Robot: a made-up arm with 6 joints. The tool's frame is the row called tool.
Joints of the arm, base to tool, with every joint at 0 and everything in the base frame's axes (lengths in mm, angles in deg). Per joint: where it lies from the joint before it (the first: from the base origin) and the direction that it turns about. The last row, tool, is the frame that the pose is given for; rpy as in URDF.
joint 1: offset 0.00 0.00 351.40 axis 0 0 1
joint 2: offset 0.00 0.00 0.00 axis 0 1 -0.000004
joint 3: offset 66.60 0.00 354.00 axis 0 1 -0.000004
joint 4: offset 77.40 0.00 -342.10 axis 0 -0.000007 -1
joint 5: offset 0.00 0.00 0.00 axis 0 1 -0.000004
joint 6: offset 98.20 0.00 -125.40 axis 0 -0.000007 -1
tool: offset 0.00 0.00 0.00 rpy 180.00 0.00 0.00
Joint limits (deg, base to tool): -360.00..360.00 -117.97..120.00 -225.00..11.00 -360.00..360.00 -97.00..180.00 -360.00..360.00
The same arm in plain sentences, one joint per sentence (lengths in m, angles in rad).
The arm has six revolute joints in a row. What follows holds with every joint at zero, and every direction is one of the base frame's. The first joint sits 0.3514 m along +z from the base frame's origin and rotates about +z, from -6.2832 to 6.2832 rad. The second joint sits at the same point as the first joint and rotates about +y, from -2.059 to 2.0944 rad. The third joint sits 0.0666 m along +x and 0.354 m along +z from the second joint and rotates about +y, from -3.927 to 0.192 rad. The fourth joint sits 0.0774 m along +x and 0.3421 m along -z from the third joint and rotates about -z, from -6.2832 to 6.2832 rad. The fifth joint sits at the same point as the fourth joint and rotates about +y, from -1.693 to 3.1416 rad. The sixth joint sits 0.0982 m along +x and 0.1254 m along -z from the fifth joint and rotates about -z, from -6.2832 to 6.2832 rad. The tool frame, which is the frame that the pose is given for, sits at the same point as the sixth joint; its axes are the base frame's turned by roll 3.1416, pitch 0 and yaw 0 rad (as in URDF: about the fixed x, then y, then z).
